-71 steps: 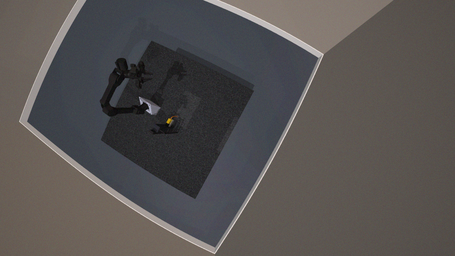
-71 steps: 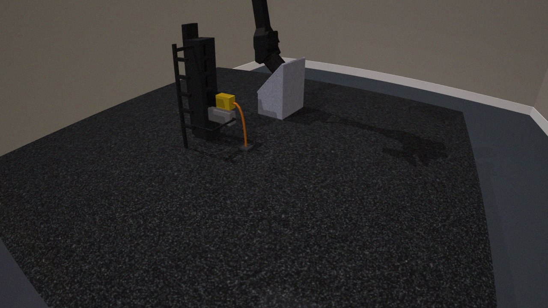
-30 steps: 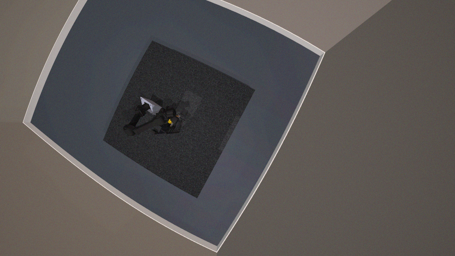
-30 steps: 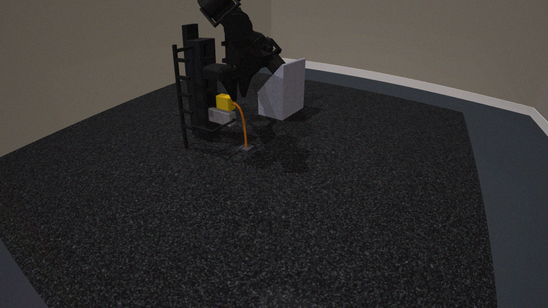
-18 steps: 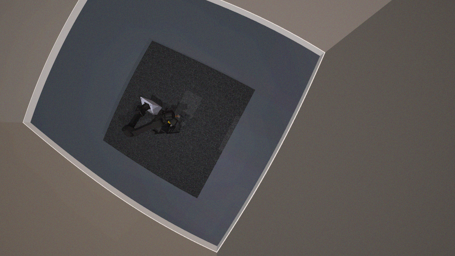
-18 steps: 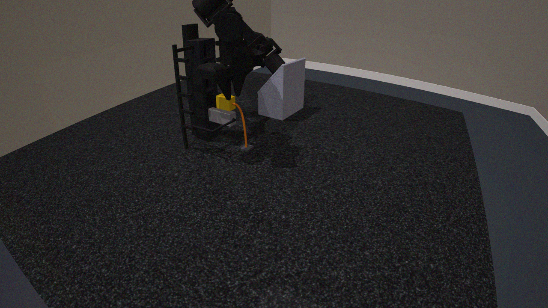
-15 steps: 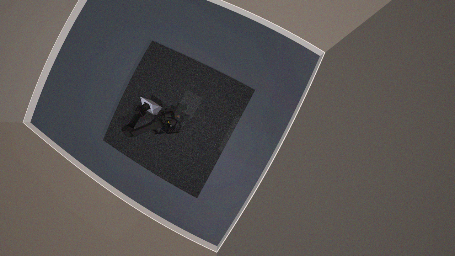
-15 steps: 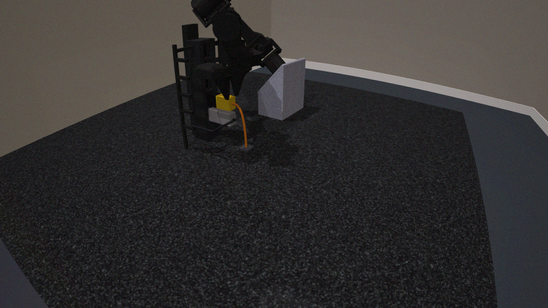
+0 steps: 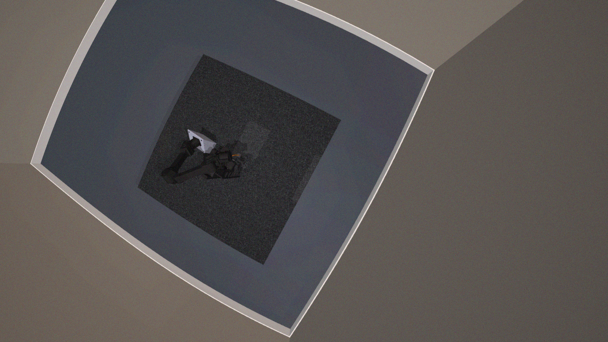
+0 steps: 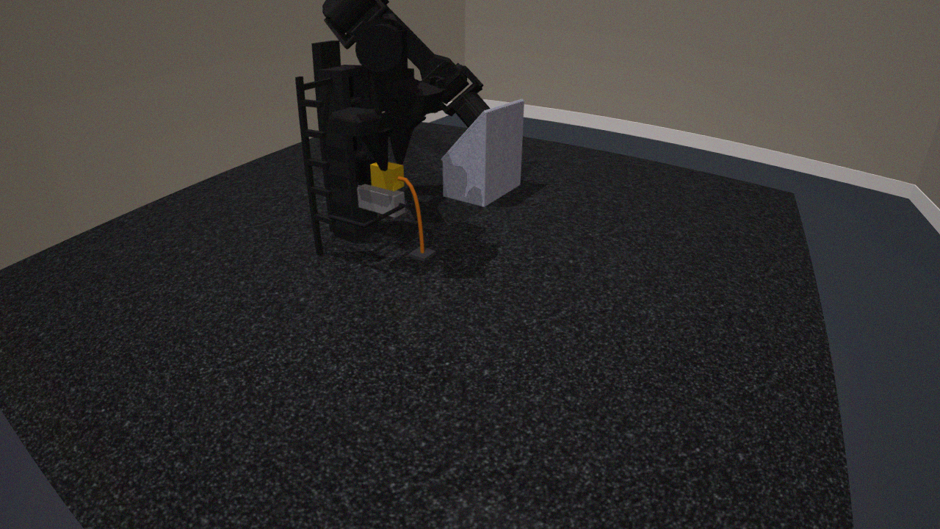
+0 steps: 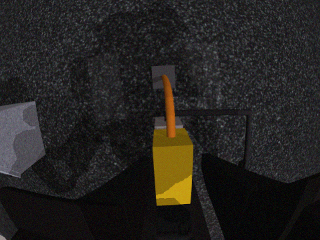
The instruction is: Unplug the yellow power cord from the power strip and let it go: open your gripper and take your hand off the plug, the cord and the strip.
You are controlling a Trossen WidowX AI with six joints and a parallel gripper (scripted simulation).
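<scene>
Now: the yellow plug 3 cm to the right of my gripper tip and 1 cm below it.
</scene>
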